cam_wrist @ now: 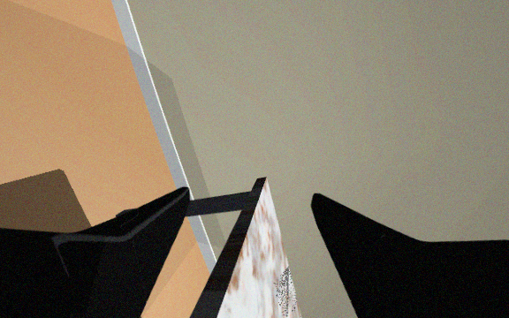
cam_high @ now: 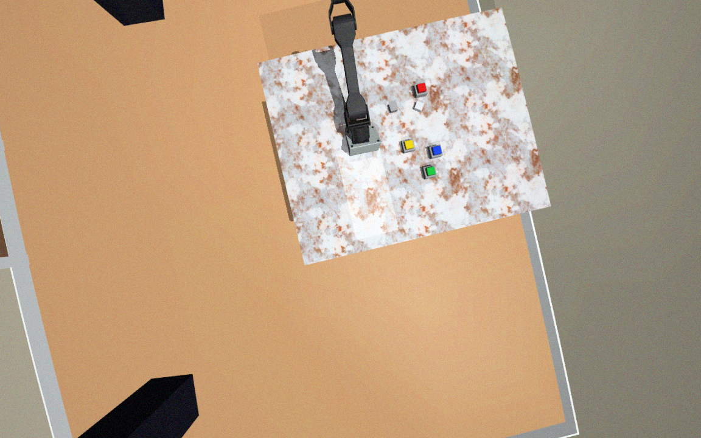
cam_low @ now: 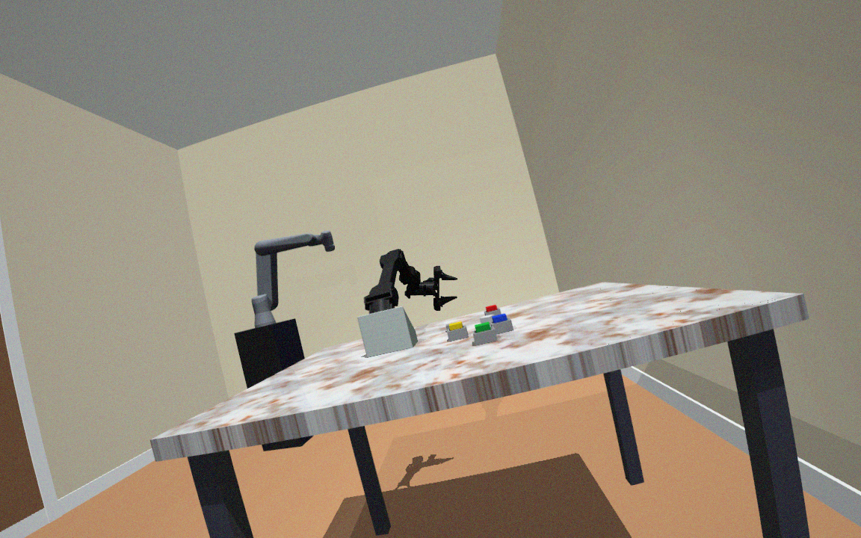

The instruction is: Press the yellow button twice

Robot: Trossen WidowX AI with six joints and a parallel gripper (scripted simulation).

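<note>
Right now the yellow button is 680 mm to the right of my gripper tip, 70 mm below it and 60 mm ahead of it. Also, from my gripper tip: white block: 520 mm to the right, 130 mm ahead, 90 mm below; then red button: 450 mm to the right, 140 mm ahead, 70 mm below; then grey block: 510 mm to the right, 90 mm below, 20 mm ahead.
</note>
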